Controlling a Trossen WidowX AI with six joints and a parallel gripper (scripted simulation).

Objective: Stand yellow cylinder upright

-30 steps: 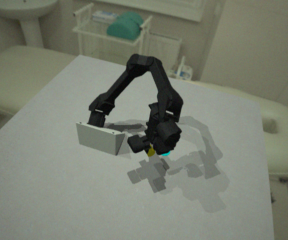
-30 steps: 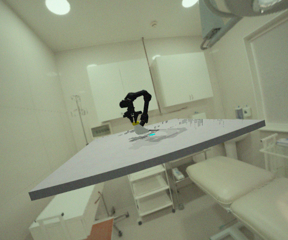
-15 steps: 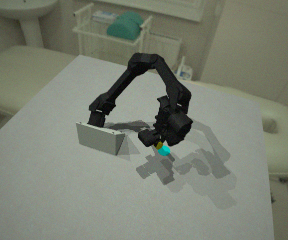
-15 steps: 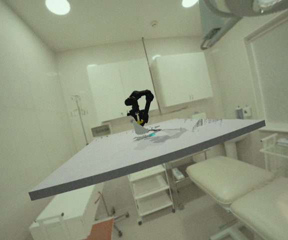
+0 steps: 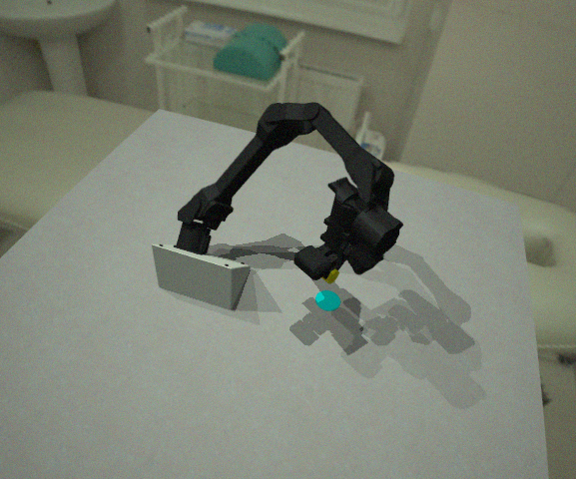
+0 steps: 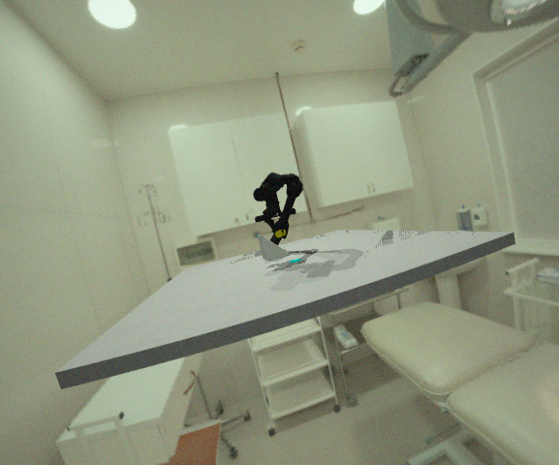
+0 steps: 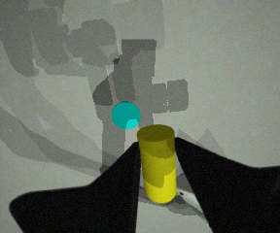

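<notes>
Right now the cyan circle is 14 cm below my gripper tip, 4 cm to the left of it and 1 cm ahead of it. From my gripper tip the other things lie so: yellow cylinder 2 cm behind, 1 cm to the left.
</notes>
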